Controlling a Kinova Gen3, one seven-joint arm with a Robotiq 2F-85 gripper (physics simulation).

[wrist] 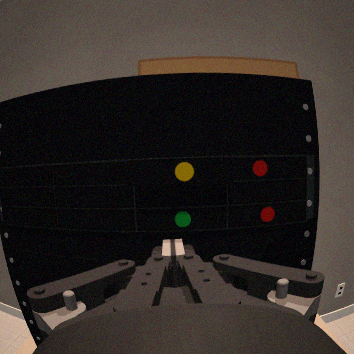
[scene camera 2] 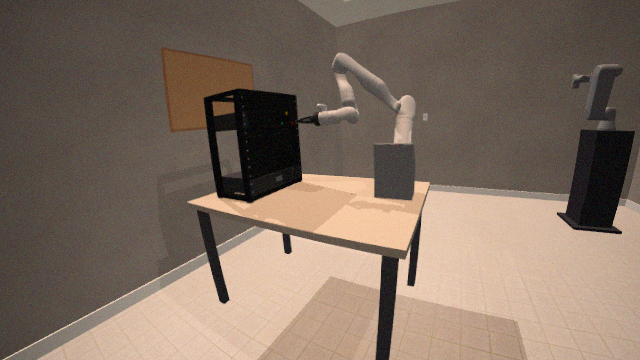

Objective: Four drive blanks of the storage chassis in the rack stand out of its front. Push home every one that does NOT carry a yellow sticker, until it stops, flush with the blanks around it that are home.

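Frame: origin at the arm's base, x ahead, y left, z up, level; centimetres.
Seen in the pictures: gripper, fingertip midpoint: [wrist: 172, 251] [scene camera 2: 296, 121]; arm's base, link origin: [scene camera 2: 402, 150].
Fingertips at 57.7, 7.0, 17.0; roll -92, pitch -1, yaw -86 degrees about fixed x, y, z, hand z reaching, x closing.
Pixels of each thing's middle, then the offset from my fingertips to it, as dx, dy, dz. Level surfaces: height alone.
- rack, body centre: [wrist: 154, 256] [scene camera 2: 258, 143] +26.2, +5.2, -11.4
- yellow sticker, body centre: [wrist: 183, 171] +7.2, -1.0, +5.5
- green sticker, body centre: [wrist: 182, 218] +10.7, -0.7, -0.2
- table, surface height: dz -41.0
The rack [scene camera 2: 243, 150] [wrist: 307, 122] stands on the table and holds the dark storage chassis [wrist: 95, 197]. In the wrist view, a yellow sticker [wrist: 184, 171] is on an upper middle blank and a green sticker [wrist: 183, 219] on a lower middle one. One red sticker [wrist: 260, 168] is at the upper right, another red sticker [wrist: 268, 214] at the lower right. How far each blank stands out is too dark to tell. My gripper [scene camera 2: 298, 121] [wrist: 172, 251] is shut and empty. Its tips are in front of the rack, below the green sticker in the wrist view.
The table [scene camera 2: 370, 232] carries the rack and a grey block [scene camera 2: 394, 171] under the arm's base. A cork board [scene camera 2: 182, 90] [wrist: 217, 66] hangs on the wall behind the rack. Another arm [scene camera 2: 600, 95] stands on a black pedestal [scene camera 2: 600, 180] far right.
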